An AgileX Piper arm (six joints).
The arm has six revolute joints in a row. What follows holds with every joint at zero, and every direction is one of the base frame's. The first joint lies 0.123 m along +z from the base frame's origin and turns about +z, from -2.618 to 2.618 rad. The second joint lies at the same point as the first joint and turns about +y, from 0 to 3.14 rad. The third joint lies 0.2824 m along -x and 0.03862 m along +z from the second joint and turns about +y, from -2.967 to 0 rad. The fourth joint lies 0.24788 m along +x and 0.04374 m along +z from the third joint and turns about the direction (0.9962, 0, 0.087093), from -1.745 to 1.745 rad. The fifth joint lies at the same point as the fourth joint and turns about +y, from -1.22 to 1.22 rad. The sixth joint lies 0.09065 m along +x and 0.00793 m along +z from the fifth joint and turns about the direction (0.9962, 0, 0.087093), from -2.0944 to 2.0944 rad. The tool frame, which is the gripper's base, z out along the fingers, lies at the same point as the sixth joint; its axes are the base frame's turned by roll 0, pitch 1.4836 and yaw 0 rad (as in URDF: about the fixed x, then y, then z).
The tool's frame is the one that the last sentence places.
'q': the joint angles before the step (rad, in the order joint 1, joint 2, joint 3, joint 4, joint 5, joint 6). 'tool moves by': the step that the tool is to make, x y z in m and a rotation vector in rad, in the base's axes. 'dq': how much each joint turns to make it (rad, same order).
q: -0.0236, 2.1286, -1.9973, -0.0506, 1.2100, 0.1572
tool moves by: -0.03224, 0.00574, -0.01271, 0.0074, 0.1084, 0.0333
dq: 0.0092, -0.0995, 0.2073, 0.0122, -0.0004, -0.0262
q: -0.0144, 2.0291, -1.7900, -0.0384, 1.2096, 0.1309
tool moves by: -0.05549, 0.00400, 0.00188, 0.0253, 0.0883, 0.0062
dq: 0.0026, -0.1815, 0.2681, 0.0261, 0.0018, -0.0088
